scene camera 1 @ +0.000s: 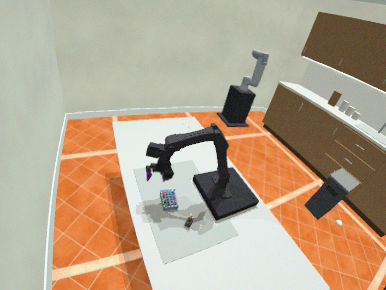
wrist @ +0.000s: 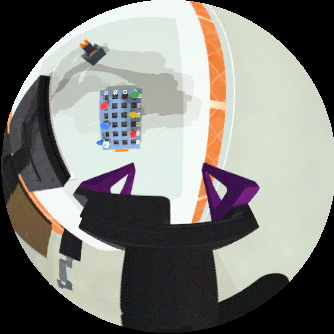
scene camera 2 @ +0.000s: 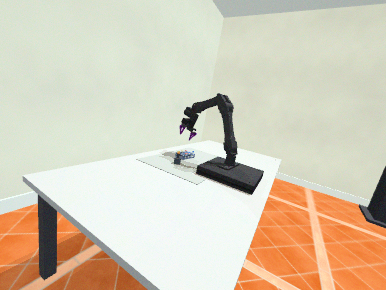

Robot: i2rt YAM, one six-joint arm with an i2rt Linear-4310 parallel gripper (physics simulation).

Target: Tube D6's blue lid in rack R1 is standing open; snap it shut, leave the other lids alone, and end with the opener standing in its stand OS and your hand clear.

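Frame: origin at the arm's base, x up, y left, z back, level; centimetres.
Seen in the pictures: gripper, between the fingertips: (scene camera 1: 155, 180) (wrist: 168, 165) (scene camera 2: 184, 137); arm's base, origin of its link: (scene camera 1: 220, 186) (scene camera 2: 229, 165).
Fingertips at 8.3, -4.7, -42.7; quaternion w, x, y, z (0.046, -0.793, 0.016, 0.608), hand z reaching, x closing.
Offsets run from my fingertips to a thing's top centre, as dx, dy, dz. "spot": to the spot under its first point. Level surfaces: height alone.
The rack R1 @[-7.5, +5.5, +7.7] (scene camera 1: 169, 199) (scene camera 2: 186, 155) (wrist: 120, 111) is blue-grey and stands on the mat. In the wrist view, tube D6's blue lid @[-7.8, +2.0, +11.6] (wrist: 100, 143) stands open at the rack's lower left corner, beside the tube's white round mouth @[spot: -9.6, +1.1, +10.9] (wrist: 106, 144). Another blue lid @[-9.0, +5.2, +10.6] (wrist: 104, 126), two red ones, a yellow one and a green one sit on other tubes. The opener @[-4.7, +23.3, +14.3] (scene camera 1: 190, 217) (wrist: 85, 45) stands in its dark stand OS @[-9.2, +23.3, +14.3] (scene camera 1: 188, 223) (scene camera 2: 177, 161) (wrist: 94, 56), its orange end up. My gripper (scene camera 2: 186, 136) (wrist: 168, 165) is open and empty, well above the table near the rack.
A pale mat @[dx -13.2] (scene camera 1: 200, 245) (scene camera 2: 192, 179) (wrist: 160, 40) lies on the white table @[dx -13.5] (scene camera 1: 165, 277) (scene camera 2: 150, 210). The arm's black base (scene camera 1: 240, 197) (scene camera 2: 235, 175) stands on the table beside the mat. An orange tab shows at the rack's lower edge in the wrist view.
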